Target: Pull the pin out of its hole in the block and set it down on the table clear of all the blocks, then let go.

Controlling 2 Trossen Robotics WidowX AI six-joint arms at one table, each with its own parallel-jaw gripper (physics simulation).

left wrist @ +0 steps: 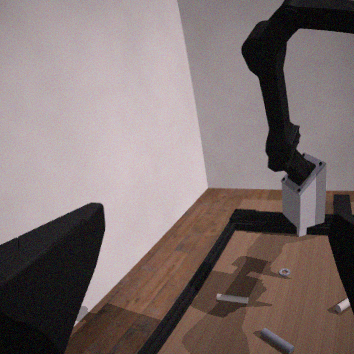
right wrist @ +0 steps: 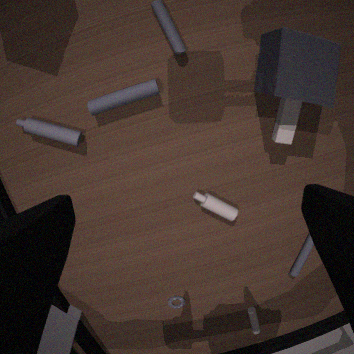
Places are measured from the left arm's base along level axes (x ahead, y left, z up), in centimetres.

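Where they show: left gripper, between the fingertips: point(left wrist: 223, 222); right gripper, between the fingertips: point(right wrist: 189, 203); right arm's base, origin of its link: point(left wrist: 301, 171).
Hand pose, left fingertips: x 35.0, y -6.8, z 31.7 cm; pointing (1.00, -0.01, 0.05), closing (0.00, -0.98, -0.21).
Note:
Each offset is from my left fingertips to the top centre of the thing. "spot": to the spot under its first point.
In the right wrist view, a dark blue-grey block @(dx +9.1, dy -29.6, dz -29.7 cm) point(right wrist: 307, 67) is at the upper right. A pale, square-sided pin @(dx +12.3, dy -26.5, dz -31.9 cm) point(right wrist: 286, 131) sticks out of its lower side; the rest of the pin is hidden by the block. My right gripper point(right wrist: 189, 203) is open with nothing between its fingers; its fingertips appear lower in the view than the block and pin, apart from both. My left gripper point(left wrist: 223, 222) is open and empty, with its fingers at the sides of the left wrist view. The block and its pin do not show in the left wrist view.
A white stepped peg @(dx +24.6, dy -22.7, dz -34.1 cm) point(right wrist: 220, 207) lies between the right fingers in view. Several grey rods, including a thick one @(dx +24.0, dy -38.0, dz -34.1 cm) point(right wrist: 123, 97), and a small ring @(dx +38.0, dy -13.7, dz -35.5 cm) point(left wrist: 285, 272) point(right wrist: 176, 302) lie about. A black arm point(left wrist: 275, 95) with a grey box-like part point(left wrist: 305, 202) stands beyond the black table rim @(spot: dx +37.5, dy +5.5, dz -34.2 cm) point(left wrist: 192, 282).

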